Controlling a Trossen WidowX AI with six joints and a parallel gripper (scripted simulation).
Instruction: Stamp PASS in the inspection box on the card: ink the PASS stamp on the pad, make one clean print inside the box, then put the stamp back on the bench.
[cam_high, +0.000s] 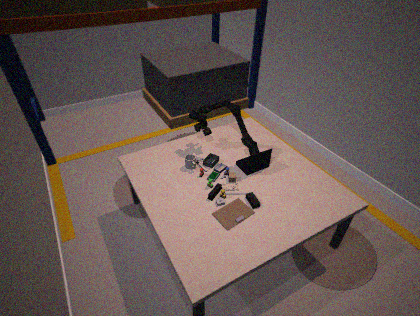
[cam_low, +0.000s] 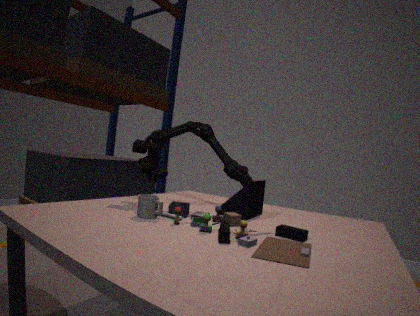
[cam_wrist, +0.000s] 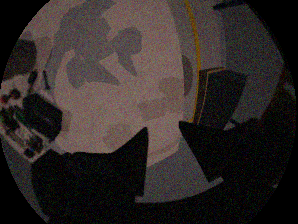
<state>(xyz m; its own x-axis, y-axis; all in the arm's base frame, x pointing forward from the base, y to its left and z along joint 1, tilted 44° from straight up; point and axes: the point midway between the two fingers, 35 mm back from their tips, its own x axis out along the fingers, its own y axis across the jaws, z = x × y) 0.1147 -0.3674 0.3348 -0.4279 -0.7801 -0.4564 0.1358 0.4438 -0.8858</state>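
The green-knobbed stamp is 480 mm to the left of my gripper tip, 270 mm ahead of it and 90 mm below it. From my gripper tip the other things lie so: mug: 280 mm ahead, 230 mm to the left, 70 mm below; then dark box: 260 mm to the left, 120 mm ahead, 100 mm below; then red-topped stamp: 350 mm to the left, 260 mm ahead, 90 mm below.
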